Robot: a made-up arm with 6 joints. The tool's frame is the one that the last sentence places. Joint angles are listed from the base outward.
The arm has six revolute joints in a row. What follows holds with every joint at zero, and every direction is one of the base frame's.
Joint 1 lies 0.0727 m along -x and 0.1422 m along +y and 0.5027 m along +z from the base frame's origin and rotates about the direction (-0.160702, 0.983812, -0.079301), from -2.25 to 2.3 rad.
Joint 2 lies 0.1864 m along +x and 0.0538 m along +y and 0.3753 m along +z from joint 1 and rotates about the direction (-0.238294, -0.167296, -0.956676), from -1.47 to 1.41 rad.
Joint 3 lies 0.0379 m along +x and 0.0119 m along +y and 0.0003 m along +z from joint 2 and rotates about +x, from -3 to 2.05 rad.
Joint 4 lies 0.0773 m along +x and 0.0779 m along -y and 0.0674 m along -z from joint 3 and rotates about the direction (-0.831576, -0.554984, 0.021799), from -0.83 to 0.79 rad.
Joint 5 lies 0.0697 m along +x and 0.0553 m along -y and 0.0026 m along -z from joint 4 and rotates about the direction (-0.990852, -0.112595, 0.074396), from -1.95 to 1.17 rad.
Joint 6 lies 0.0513 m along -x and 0.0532 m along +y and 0.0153 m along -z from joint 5 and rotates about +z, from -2.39 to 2.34 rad.
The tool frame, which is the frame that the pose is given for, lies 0.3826 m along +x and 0.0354 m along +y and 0.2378 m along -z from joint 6; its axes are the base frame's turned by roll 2.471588, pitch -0.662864 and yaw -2.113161 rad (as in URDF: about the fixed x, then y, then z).
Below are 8 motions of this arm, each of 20 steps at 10 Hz.
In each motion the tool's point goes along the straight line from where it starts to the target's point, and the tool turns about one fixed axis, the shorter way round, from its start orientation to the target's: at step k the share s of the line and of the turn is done. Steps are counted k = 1, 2, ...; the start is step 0. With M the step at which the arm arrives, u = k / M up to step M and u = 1 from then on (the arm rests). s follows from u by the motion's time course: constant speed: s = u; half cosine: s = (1 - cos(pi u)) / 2; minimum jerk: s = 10 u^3 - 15 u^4 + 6 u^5.
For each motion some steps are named. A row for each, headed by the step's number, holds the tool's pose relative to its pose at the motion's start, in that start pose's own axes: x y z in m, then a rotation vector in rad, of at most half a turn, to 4 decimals.
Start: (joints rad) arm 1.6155 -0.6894 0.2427 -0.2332 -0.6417 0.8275
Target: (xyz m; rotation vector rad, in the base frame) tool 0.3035 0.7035 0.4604 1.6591 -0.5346 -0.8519
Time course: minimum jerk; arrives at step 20
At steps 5, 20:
5: -0.0240 0.0100 0.0333 0.0532 0.1100 0.0774
20: -0.2318 0.0966 0.3219 0.5141 1.0623 0.7476

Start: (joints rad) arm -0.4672 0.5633 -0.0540 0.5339 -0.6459 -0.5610
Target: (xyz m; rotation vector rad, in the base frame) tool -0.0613 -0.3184 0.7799 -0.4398 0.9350 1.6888
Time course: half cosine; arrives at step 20
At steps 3, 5, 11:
3: 0.0223 -0.0063 0.0032 -0.0701 -0.0558 -0.0379
5: 0.0599 -0.0170 0.0086 -0.1883 -0.1499 -0.1018
11: 0.2364 -0.0670 0.0338 -0.7435 -0.5919 -0.4018

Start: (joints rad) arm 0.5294 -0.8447 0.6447 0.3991 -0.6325 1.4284
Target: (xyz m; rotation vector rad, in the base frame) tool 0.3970 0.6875 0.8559 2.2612 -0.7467 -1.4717
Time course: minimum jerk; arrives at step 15
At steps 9, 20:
9: 0.0880 -0.0837 -0.0204 -0.2408 -0.2537 0.2802
20: 0.1290 -0.1227 -0.0298 -0.3528 -0.3717 0.4105

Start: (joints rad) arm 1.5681 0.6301 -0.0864 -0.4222 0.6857 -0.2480
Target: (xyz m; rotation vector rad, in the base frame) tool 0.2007 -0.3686 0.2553 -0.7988 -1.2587 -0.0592
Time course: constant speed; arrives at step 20
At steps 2, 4, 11, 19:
2: 0.0163 -0.0039 0.0008 -0.0475 -0.0532 -0.0246
4: 0.0326 -0.0078 0.0015 -0.0950 -0.1064 -0.0493
11: 0.0898 -0.0213 0.0042 -0.2613 -0.2926 -0.1356
19: 0.1551 -0.0368 0.0073 -0.4514 -0.5054 -0.2342

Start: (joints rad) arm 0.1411 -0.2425 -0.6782 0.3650 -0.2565 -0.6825
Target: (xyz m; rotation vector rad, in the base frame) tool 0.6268 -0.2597 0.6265 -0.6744 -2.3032 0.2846
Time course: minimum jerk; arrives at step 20
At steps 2, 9, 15, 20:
2: 0.0000 -0.0014 0.0016 -0.0021 0.0008 0.0056
9: 0.0015 -0.0678 0.0784 -0.0978 0.0374 0.2672
15: 0.0034 -0.1494 0.1727 -0.2156 0.0824 0.5888
20: 0.0037 -0.1666 0.1926 -0.2405 0.0920 0.6567

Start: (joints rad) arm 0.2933 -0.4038 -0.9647 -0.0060 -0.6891 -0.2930
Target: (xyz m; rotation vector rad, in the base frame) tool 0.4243 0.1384 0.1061 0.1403 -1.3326 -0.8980
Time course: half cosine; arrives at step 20
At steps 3, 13, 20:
3: -0.0130 -0.0046 0.0174 -0.0471 0.0072 -0.0077
13: -0.1731 -0.0613 0.2327 -0.6289 0.0955 -0.1023
20: -0.2381 -0.0843 0.3202 -0.8651 0.1313 -0.1407

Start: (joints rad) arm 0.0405 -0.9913 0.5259 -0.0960 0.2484 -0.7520
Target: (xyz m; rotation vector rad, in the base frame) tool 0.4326 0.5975 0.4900 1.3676 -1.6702 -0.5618
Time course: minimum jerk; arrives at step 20
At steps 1, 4, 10, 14, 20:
1: 0.0000 0.0001 -0.0001 0.0004 -0.0001 0.0000
4: -0.0009 0.0063 -0.0055 0.0220 -0.0049 -0.0021
10: -0.0079 0.0545 -0.0477 0.1896 -0.0423 -0.0178
14: -0.0133 0.0913 -0.0798 0.3174 -0.0708 -0.0297
20: -0.0159 0.1091 -0.0953 0.3792 -0.0846 -0.0355

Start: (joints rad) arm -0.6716 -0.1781 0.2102 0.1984 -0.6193 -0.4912
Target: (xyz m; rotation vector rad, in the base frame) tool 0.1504 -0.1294 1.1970 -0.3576 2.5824 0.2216
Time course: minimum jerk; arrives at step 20
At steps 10, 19, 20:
10: 0.2005 0.1379 -0.1177 0.4764 -0.2849 0.2721
19: 0.4006 0.2755 -0.2350 0.9517 -0.5690 0.5435
20: 0.4011 0.2758 -0.2353 0.9528 -0.5697 0.5441

